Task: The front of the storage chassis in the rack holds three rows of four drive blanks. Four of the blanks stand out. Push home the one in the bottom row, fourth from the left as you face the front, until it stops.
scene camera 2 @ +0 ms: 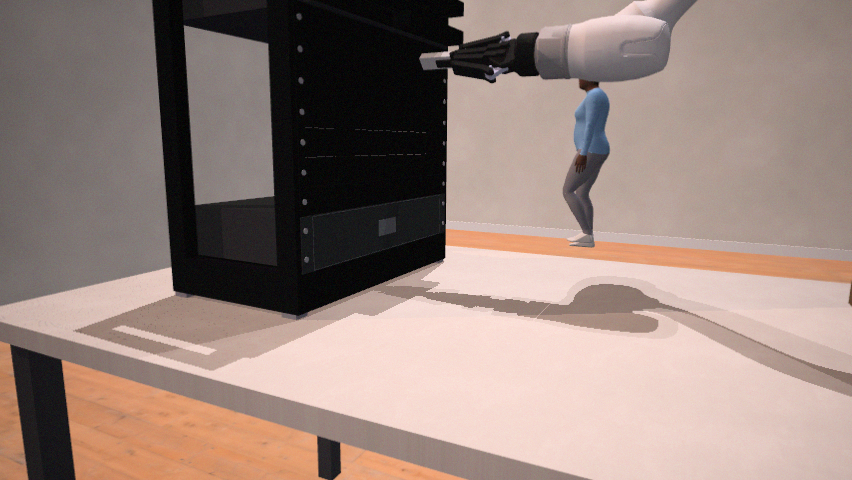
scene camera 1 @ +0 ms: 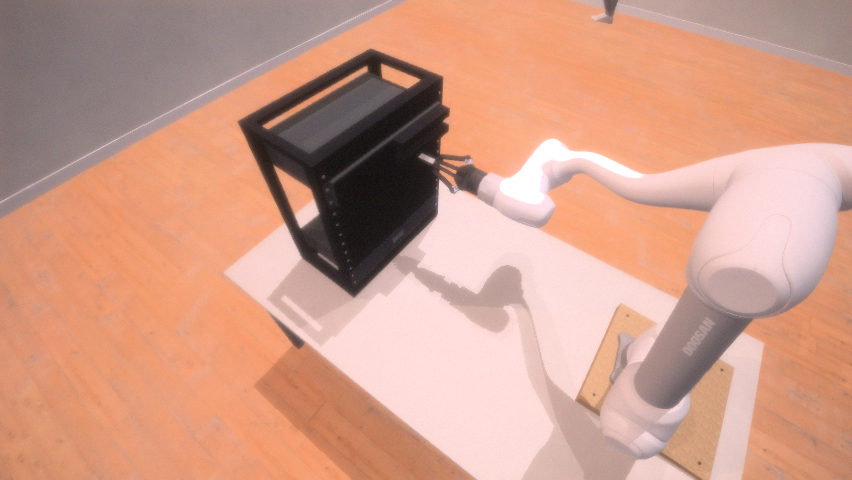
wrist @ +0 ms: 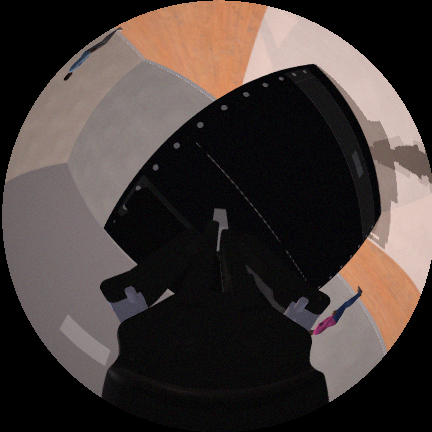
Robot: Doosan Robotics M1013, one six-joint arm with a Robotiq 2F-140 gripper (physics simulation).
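Places are measured from the arm's base along level axes (x ahead, y left, z up), in millimetres.
Pixels of known places: gripper, between the fingertips: (scene camera 2: 422, 61) (wrist: 218, 217).
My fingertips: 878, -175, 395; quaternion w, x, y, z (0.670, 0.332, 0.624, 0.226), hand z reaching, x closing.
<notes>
Behind a point stands the place of what it marks, as x, y, z.
The black rack (scene camera 1: 331, 226) @[964, 179, 376] (scene camera 2: 286, 178) @[977, 178, 184] (wrist: 260, 91) @[867, -285, 212] stands on the table. Near the top of its front, dark block shapes (scene camera 1: 417, 137) @[850, -118, 508] (scene camera 2: 455, 36) @[826, -233, 450] stand out. They are too dark to tell single drive blanks or rows apart, so the bottom-row fourth blank cannot be made out. My gripper (scene camera 1: 426, 158) @[878, -175, 395] (scene camera 2: 434, 60) @[878, -175, 395] (wrist: 218, 217) @[878, -175, 395] is shut and empty, its pale fingertips together. It points roughly level at the rack's front, just below the standing-out blocks. In the wrist view the tips lie over the black front. Whether they touch a blank cannot be told.
The white table (scene camera 1: 476, 357) @[487, 185, -34] (scene camera 2: 476, 381) @[655, 315, -34] carries the rack and the arm's wooden base board (scene camera 1: 703, 417) @[-191, 67, -10]. A grey panel (scene camera 2: 357, 232) @[930, 30, 83] with a pale label fills the rack's bottom. A person in blue (scene camera 2: 591, 128) stands behind the table; a person in pink (wrist: 325, 325) shows in the wrist view.
</notes>
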